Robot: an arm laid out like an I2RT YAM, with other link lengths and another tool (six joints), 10 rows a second.
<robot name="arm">
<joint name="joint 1" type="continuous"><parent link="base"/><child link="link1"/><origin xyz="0.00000 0.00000 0.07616"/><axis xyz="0 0 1"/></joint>
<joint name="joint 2" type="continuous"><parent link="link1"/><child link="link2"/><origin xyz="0.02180 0.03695 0.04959" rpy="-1.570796 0.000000 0.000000"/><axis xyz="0 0 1"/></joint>
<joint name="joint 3" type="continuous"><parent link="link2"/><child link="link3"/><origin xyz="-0.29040 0.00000 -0.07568" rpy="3.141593 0.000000 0.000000"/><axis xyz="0 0 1"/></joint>
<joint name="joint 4" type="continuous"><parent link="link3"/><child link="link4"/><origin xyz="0.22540 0.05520 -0.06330"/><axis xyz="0 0 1"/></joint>
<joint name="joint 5" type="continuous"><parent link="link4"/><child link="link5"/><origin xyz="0.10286 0.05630 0.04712" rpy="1.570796 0.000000 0.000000"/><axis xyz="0 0 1"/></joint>
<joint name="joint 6" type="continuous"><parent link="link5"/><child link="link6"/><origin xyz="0.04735 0.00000 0.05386" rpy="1.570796 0.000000 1.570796"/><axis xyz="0 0 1"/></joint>
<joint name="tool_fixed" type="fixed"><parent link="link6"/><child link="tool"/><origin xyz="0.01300 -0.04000 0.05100" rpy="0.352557 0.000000 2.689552"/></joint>
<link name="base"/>
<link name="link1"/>
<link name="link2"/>
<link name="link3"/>
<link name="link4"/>
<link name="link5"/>
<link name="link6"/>
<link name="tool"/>
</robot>
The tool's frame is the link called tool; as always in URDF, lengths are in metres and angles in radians. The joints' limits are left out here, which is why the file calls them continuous.
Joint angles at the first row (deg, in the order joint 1, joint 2, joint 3, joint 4, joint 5, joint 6):
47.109, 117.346, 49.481, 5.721, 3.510, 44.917
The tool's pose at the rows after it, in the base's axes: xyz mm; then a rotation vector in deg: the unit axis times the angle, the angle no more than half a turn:
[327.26 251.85 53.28 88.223 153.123 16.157]
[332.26 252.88 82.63 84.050 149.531 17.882]
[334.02 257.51 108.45 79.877 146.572 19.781]
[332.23 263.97 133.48 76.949 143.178 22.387]
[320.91 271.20 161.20 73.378 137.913 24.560]
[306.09 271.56 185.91 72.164 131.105 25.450]
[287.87 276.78 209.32 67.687 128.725 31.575]
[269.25 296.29 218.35 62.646 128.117 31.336]
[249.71 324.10 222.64 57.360 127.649 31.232]
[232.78 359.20 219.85 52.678 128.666 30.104]
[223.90 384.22 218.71 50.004 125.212 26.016]
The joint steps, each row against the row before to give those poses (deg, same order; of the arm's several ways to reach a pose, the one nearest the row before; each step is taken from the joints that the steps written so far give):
0.088, -3.246, 0.353, -1.322, 2.460, -2.985
0.263, -3.788, 0.789, -1.669, 3.687, -2.901
0.789, -2.984, 0.791, -0.793, 3.162, -2.633
1.403, -2.730, 0.617, -0.089, 3.423, -1.414
2.987, -3.427, -0.523, 0.695, 6.155, -1.407
3.167, -3.427, -0.968, 0.090, 7.913, -0.177
2.896, -4.219, -3.248, 4.989, 2.295, -2.629
4.304, -0.014, 1.129, -0.582, 3.596, -1.850
4.747, 2.108, 2.286, 0.163, 3.593, -1.753
4.222, 4.387, 4.912, -2.004, 2.121, -0.623
2.726, 4.661, 5.364, -2.635, 5.778, -1.574

